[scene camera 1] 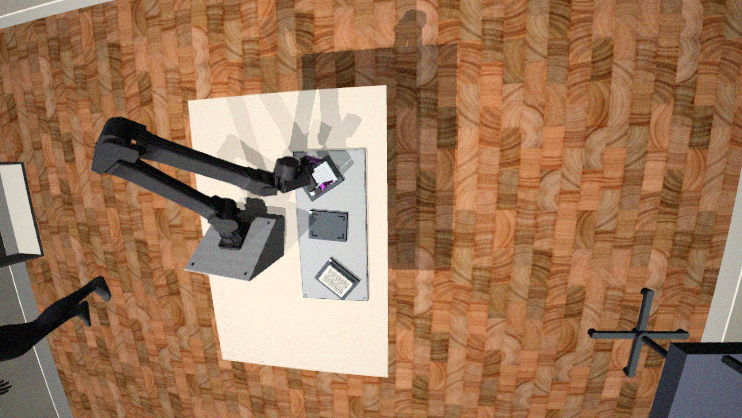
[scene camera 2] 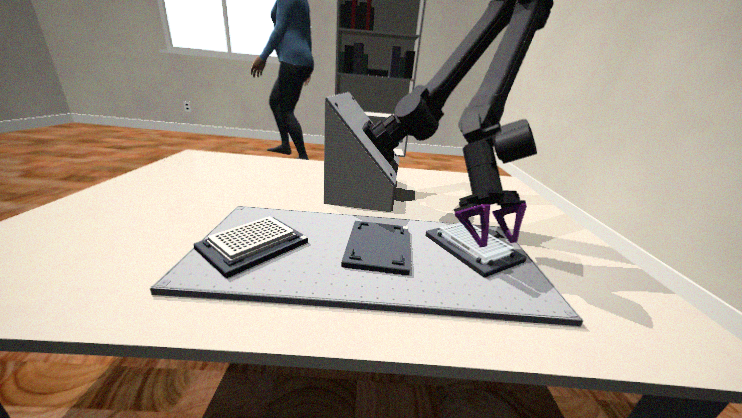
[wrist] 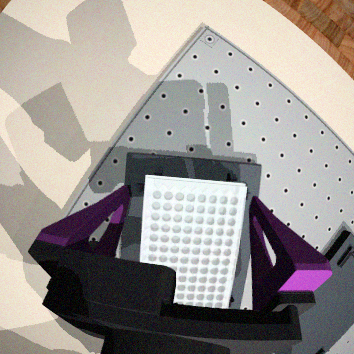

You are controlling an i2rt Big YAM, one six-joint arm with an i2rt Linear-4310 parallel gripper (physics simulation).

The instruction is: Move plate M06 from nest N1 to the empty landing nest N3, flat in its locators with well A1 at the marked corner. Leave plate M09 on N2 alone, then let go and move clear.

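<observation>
A white plate with round wells [scene camera 1: 325, 175] [scene camera 2: 456, 239] [wrist: 192, 235], taken as M06, sits on a dark nest [scene camera 2: 485, 271] [wrist: 253, 174]. My gripper [scene camera 1: 317, 173] [scene camera 2: 498, 243] [wrist: 188, 196] is open, with purple fingers low on either side of this plate and nothing gripped. The palm hides the plate's near end in the wrist view. The empty dark nest [scene camera 1: 328, 225] [scene camera 2: 378, 246] [wrist: 325, 300], with corner locators, is in the middle. A cream plate [scene camera 1: 336, 278] [scene camera 2: 251, 237], taken as M09, sits on the third nest [scene camera 2: 228, 268]. Labels and the marked corner cannot be read.
The nests stand on a grey perforated board [scene camera 1: 358, 207] [scene camera 2: 311, 282] [wrist: 300, 125] on a cream table [scene camera 1: 301, 332] [scene camera 2: 129, 316]. The arm's wedge-shaped base [scene camera 1: 233, 259] [scene camera 2: 355, 166] stands behind the board. A person [scene camera 2: 293, 67] stands beyond the table.
</observation>
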